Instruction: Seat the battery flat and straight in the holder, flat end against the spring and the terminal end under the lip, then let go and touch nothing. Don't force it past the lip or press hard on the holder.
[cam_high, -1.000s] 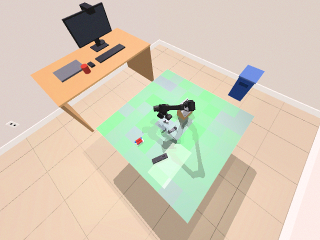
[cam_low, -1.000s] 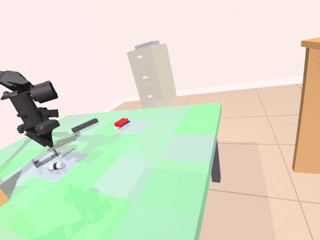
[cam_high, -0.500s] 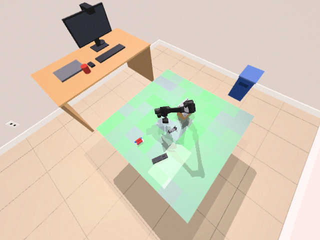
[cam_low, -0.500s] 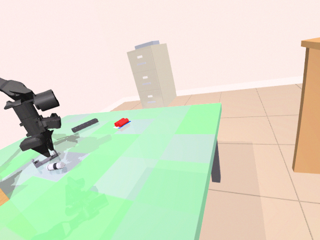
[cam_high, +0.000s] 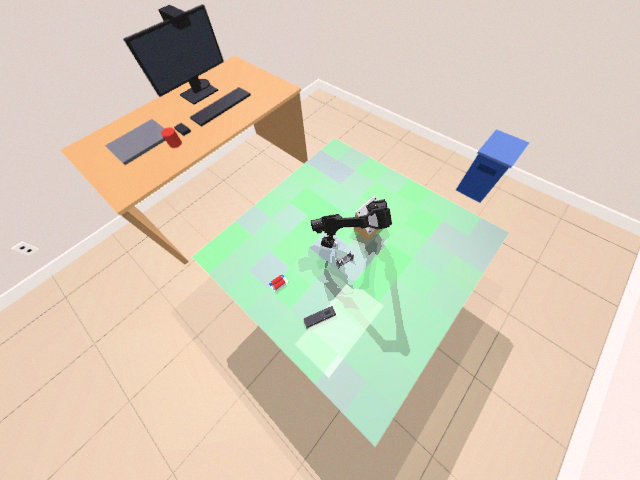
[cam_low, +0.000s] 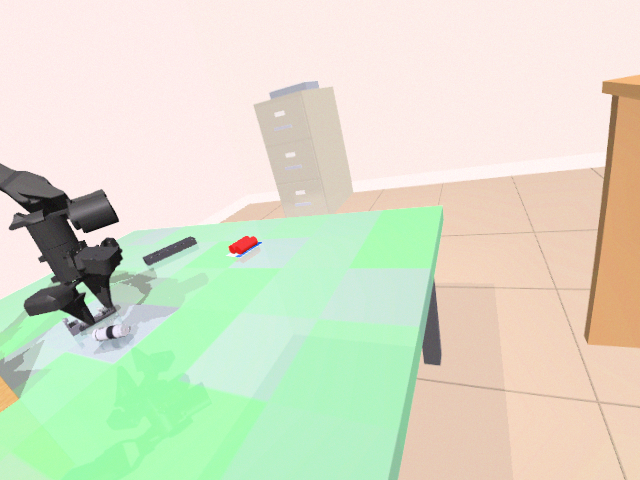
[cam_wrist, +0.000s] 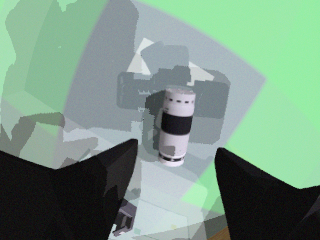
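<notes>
The battery is 40 mm below my gripper tip. Round my gripper tip: blue-edged card: 380 mm ahead, 10 mm to the right, 40 mm below.
</notes>
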